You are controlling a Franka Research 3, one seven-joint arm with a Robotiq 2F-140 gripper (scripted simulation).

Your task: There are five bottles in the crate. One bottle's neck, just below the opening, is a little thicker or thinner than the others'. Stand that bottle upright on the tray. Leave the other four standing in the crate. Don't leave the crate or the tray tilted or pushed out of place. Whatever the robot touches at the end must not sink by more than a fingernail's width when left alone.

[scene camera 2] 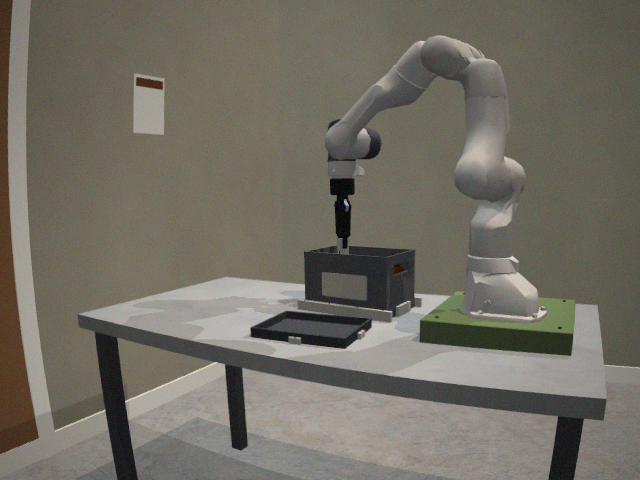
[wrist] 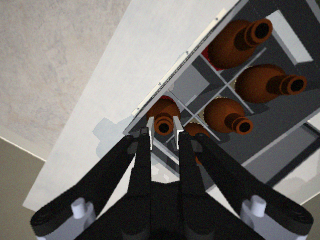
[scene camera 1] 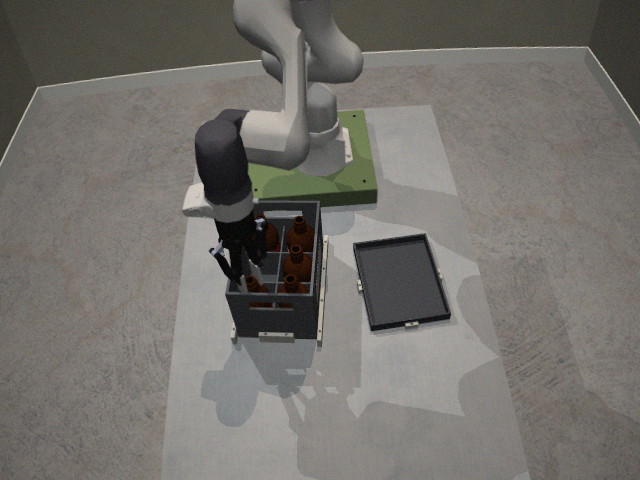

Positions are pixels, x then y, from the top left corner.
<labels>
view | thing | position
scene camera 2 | my gripper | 343, 258
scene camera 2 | dark grey crate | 365, 278
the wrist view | my gripper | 163, 123
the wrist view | dark grey crate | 193, 86
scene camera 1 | my gripper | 251, 286
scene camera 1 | dark grey crate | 249, 321
</labels>
